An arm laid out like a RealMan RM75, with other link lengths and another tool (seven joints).
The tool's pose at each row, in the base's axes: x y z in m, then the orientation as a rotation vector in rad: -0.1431 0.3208 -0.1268 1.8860 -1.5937 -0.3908; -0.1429 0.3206 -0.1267 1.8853 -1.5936 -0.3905; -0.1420 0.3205 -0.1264 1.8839 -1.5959 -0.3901; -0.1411 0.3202 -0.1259 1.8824 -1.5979 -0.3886; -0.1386 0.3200 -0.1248 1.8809 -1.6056 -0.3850; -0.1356 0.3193 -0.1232 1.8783 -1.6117 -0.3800; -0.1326 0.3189 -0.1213 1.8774 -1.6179 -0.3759; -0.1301 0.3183 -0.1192 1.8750 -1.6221 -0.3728; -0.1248 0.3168 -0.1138 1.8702 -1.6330 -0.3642; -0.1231 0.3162 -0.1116 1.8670 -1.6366 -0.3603; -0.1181 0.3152 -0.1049 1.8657 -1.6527 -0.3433; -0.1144 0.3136 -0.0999 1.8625 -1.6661 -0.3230
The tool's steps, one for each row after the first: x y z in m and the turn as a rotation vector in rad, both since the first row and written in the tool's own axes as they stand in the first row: 0.0003 -0.0001 -0.0001 -0.0004 0.0004 0.0004; 0.0006 -0.0006 -0.0009 -0.0001 -0.0002 0.0024; 0.0012 -0.0009 -0.0017 0.0004 0.0000 0.0045; 0.0021 -0.0022 -0.0040 0.0044 -0.0017 0.0099; 0.0037 -0.0034 -0.0068 0.0075 -0.0013 0.0154; 0.0051 -0.0045 -0.0099 0.0114 -0.0020 0.0198; 0.0066 -0.0051 -0.0128 0.0130 -0.0018 0.0239; 0.0101 -0.0057 -0.0196 0.0183 -0.0013 0.0338; 0.0115 -0.0055 -0.0221 0.0193 -0.0001 0.0382; 0.0147 -0.0051 -0.0299 0.0327 0.0016 0.0507; 0.0179 -0.0047 -0.0355 0.0449 0.0072 0.0637
